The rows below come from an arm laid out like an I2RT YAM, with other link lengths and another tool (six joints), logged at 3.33 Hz.
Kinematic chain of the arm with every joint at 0, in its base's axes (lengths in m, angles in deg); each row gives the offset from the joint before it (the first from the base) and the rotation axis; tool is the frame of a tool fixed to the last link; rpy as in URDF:
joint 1: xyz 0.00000 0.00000 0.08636 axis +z
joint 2: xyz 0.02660 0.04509 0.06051 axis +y
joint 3: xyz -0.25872 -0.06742 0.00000 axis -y
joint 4: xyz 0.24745 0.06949 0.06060 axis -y
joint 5: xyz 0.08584 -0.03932 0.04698 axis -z
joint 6: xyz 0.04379 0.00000 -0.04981 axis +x
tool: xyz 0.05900 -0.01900 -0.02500 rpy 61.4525 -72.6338 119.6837
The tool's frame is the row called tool.
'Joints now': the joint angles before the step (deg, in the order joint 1, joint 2, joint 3, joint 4, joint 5, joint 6). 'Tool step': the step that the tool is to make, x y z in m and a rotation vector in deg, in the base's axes. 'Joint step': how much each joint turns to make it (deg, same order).
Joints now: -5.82 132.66 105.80 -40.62 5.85 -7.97
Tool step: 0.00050 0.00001 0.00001 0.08 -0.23 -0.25
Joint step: -0.01 0.00 -0.02 0.22 0.00 0.27
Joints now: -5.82 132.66 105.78 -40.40 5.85 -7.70
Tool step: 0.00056 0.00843 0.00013 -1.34 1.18 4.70
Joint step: 1.13 0.00 -0.01 -0.65 -0.03 -3.87
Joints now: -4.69 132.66 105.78 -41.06 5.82 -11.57
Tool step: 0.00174 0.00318 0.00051 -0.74 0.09 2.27
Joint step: 0.46 0.00 0.00 0.17 0.01 -1.97
